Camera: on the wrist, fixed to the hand. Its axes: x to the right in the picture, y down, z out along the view.
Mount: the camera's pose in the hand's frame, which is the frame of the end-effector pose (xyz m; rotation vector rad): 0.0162 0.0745 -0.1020 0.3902 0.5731 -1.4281
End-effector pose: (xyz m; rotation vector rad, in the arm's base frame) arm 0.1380 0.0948 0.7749 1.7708 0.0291 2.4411
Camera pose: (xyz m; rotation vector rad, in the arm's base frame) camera 0.0296 0.0287 0.7649 0.5122 1.3318 1.6644
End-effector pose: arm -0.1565 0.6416 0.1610 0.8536 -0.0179 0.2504
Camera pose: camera -0.1662 0.7682 0.1510 0.9625 1.1683 -0.8809
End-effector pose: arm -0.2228 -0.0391 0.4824 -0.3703 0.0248 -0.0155
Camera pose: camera -0.2086 -0.0069 0.3600 0.0825 0.3151 -1.5188
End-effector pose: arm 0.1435 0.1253 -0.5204 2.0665 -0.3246 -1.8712
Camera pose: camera 0.2505 0.0600 -0.4979 -1.9723 -0.7918 0.9121
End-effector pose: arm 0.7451 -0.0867 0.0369 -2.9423 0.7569 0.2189
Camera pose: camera 0.7347 -0.1724 0.1305 -2.3840 -1.1836 -0.7671
